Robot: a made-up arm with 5 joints.
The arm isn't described. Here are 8 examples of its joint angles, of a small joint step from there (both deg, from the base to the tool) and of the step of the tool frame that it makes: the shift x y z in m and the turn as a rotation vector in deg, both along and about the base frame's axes.
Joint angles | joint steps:
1: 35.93 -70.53 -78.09 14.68 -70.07 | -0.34 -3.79 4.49 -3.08 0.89
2: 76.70 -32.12 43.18 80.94 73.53 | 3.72 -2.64 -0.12 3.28 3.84
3: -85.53 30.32 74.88 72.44 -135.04 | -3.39 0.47 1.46 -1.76 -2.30
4: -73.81 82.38 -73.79 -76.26 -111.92 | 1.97 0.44 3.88 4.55 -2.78
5: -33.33 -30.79 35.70 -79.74 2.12 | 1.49 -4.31 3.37 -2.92 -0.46
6: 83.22 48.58 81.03 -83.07 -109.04 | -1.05 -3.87 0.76 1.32 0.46
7: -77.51 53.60 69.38 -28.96 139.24 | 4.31 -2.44 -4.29 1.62 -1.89
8: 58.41 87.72 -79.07 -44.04 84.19 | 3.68 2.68 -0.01 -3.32 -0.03
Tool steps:
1: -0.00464 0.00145 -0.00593 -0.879 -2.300 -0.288
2: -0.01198 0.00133 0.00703 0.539 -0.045 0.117
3: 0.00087 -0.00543 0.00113 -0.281 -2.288 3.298
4: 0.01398 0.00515 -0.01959 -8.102 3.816 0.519
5: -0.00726 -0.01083 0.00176 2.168 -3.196 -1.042
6: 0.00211 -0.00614 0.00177 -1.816 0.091 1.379
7: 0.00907 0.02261 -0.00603 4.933 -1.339 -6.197
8: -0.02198 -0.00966 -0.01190 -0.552 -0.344 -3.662
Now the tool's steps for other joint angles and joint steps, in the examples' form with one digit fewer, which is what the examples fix.
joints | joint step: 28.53 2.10 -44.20 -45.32 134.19 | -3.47 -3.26 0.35 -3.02 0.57
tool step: -0.0130 0.0190 0.0076 -2.67 -5.30 2.90
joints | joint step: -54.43 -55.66 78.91 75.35 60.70 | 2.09 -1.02 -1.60 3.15 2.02
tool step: 0.0042 -0.0021 0.0066 -0.24 0.57 -0.09
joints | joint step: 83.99 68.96 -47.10 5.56 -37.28 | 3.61 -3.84 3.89 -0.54 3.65
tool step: -0.0233 -0.0011 0.0069 -0.73 3.20 -1.94
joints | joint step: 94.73 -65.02 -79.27 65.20 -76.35 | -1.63 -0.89 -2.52 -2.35 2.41
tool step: -0.0041 0.0148 -0.0091 -5.72 0.73 -0.76
